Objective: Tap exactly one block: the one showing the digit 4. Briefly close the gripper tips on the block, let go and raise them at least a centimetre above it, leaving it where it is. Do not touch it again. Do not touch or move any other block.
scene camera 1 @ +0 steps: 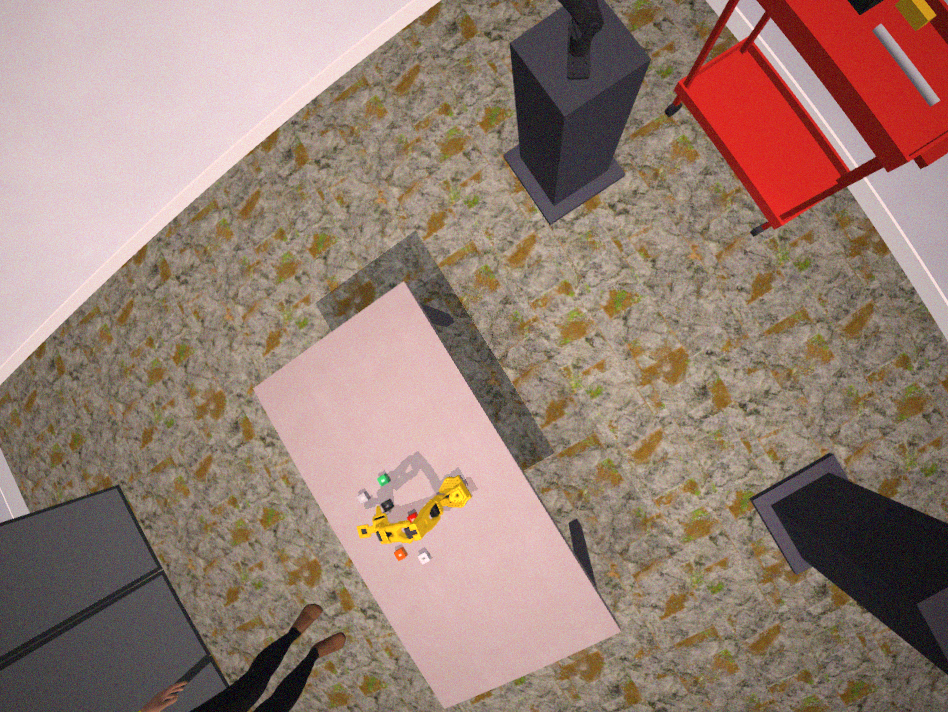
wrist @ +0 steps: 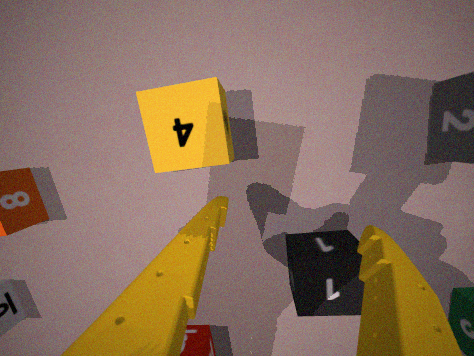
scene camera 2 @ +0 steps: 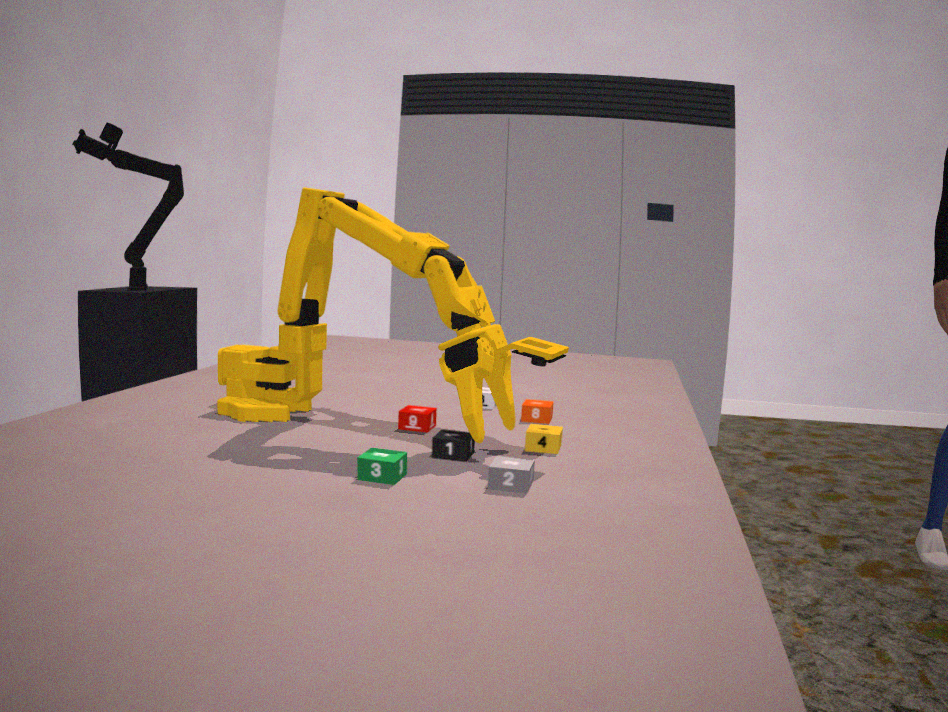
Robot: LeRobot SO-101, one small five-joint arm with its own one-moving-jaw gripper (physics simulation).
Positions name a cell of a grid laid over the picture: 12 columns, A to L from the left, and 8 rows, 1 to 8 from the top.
Scene:
block showing 4: wrist E3; scene camera 2 G5

